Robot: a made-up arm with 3 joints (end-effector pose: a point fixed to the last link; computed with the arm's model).
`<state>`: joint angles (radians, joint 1 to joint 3).
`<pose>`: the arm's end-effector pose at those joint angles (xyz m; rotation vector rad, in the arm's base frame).
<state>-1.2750 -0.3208 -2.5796</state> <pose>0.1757 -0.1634 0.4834 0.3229 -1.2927 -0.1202</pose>
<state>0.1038 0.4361 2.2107</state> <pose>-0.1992 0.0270 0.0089 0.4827 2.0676 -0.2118</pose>
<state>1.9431 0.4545 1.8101</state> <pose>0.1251 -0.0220 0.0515 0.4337 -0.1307 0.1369</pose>
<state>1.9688 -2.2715 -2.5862</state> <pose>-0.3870 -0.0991 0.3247 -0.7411 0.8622 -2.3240</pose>
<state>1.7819 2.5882 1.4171</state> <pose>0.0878 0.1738 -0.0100 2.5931 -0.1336 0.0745</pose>
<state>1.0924 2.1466 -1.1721</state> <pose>-0.4970 0.2108 0.2643 -0.0977 -1.2061 -2.4511</pose>
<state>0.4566 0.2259 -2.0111</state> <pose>-0.4655 0.0122 0.3569 -0.2069 -2.4545 -0.2103</pose>
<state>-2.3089 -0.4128 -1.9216</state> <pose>0.4521 -0.1486 -0.0496 0.3553 0.3818 -0.2151</pose>
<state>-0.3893 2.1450 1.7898</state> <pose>-0.1305 0.1972 0.0641 1.5645 1.1709 -1.8565</pose>
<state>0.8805 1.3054 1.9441</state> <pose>-0.0291 0.1309 -0.0736 1.3439 0.9027 -0.2148</pose>
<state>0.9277 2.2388 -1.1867</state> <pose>-0.4569 0.2223 0.3553 -0.3224 -1.0540 -2.4753</pose>
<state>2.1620 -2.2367 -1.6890</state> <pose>-0.5324 0.0174 0.0417 0.6048 1.1766 -2.5094</pose>
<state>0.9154 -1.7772 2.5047</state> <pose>0.1497 -0.1186 0.2361 -1.9077 1.1167 -0.2674</pose>
